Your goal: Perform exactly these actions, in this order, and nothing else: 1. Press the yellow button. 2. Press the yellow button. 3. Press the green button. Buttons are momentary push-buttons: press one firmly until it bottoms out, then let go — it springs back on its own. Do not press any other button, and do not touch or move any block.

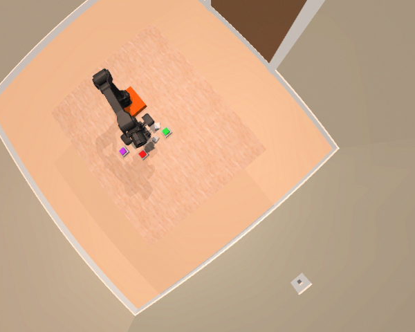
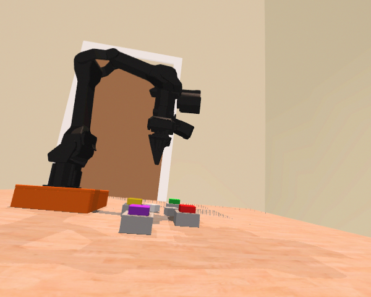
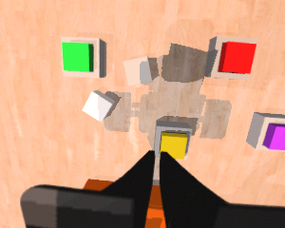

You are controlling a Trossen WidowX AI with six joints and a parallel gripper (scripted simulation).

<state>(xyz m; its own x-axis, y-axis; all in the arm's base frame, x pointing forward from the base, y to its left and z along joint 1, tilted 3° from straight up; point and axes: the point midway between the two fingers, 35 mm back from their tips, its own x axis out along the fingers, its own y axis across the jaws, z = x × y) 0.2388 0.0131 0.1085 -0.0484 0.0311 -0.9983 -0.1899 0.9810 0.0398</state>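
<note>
My gripper tip is 5 cm short of the green button, 11 cm to the right of it and 10 cm above it. From my gripper tip the other things lie so: pale block (1 cm behind, 8 cm to the left, 12 cm below); then small grey block (5 cm ahead, 4 cm to the left, 12 cm below); then yellow button (3 cm behind, 4 cm to the right, 10 cm below).
</note>
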